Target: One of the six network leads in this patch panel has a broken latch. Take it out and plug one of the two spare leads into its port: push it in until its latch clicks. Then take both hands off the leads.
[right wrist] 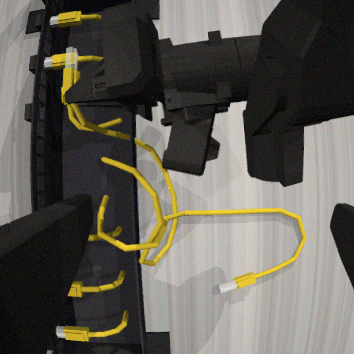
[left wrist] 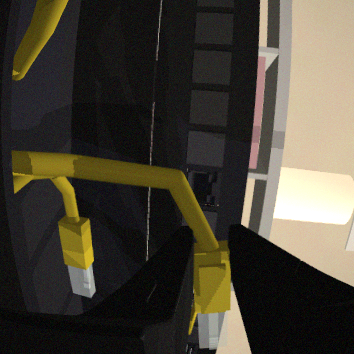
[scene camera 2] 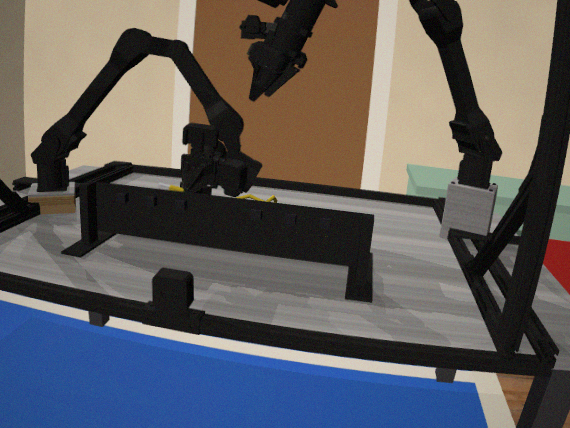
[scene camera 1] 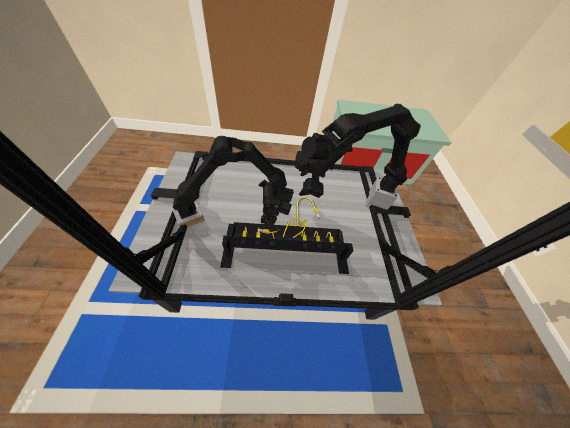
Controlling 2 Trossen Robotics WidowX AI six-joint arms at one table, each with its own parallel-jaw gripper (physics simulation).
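Places are measured from the left arm's base along level axes (x ahead, y left, z up), in millimetres.
Pixels of known places: left gripper, fingertip midpoint: [right wrist: 69, 98] [left wrist: 209, 236] [scene camera 1: 270, 232]; right gripper, fingertip midpoint: [right wrist: 219, 212] [scene camera 2: 259, 98] [scene camera 1: 300, 185]; left arm's base at its link origin: [scene camera 2: 52, 187] [scene camera 1: 186, 210]; right arm's base at its link origin: [scene camera 2: 474, 184] [scene camera 1: 387, 186].
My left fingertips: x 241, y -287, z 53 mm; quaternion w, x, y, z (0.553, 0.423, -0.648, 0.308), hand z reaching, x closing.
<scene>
Ahead of a thing's pixels: the offset from my left fingertips to its middle. "pt": to the spot under its first point.
The black patch panel @[dx +52, dy -48, dz -42 mm] [scene camera 1: 287, 244] [scene camera 2: 225, 225] stands on the table, with seated yellow leads at its left and right ends. My left gripper [scene camera 1: 268, 221] [right wrist: 69, 98] is shut on a yellow lead plug @[pt dx -8, dy +16, dz +4 mm] [left wrist: 212, 287], its clear tip pointing sideways across a seated lead @[dx -51, dy +6, dz -4 mm] [right wrist: 62, 61] in the right wrist view. A dark open port @[dx -15, dy -38, dz -8 mm] [left wrist: 204, 187] shows beyond it. Another yellow plug @[pt dx -32, dy -2, dz -64 mm] [left wrist: 76, 245] is outside the fingers. A loose lead [scene camera 1: 317, 212] [right wrist: 245, 280] ends on the table. My right gripper [scene camera 2: 260, 96] [right wrist: 219, 212] is open and empty, above the table. The broken latch cannot be made out.
Looped yellow cables @[pt dx +142, dy +30, dz -87 mm] [right wrist: 175, 200] cross one another beside the panel and over its edge. More seated leads @[dx +190, dy -147, dz -3 mm] [scene camera 1: 330, 237] [right wrist: 77, 334] stand near the panel's right end in scene camera 1. The table's black frame [scene camera 1: 225, 300] [scene camera 2: 300, 340] runs along the front.
</scene>
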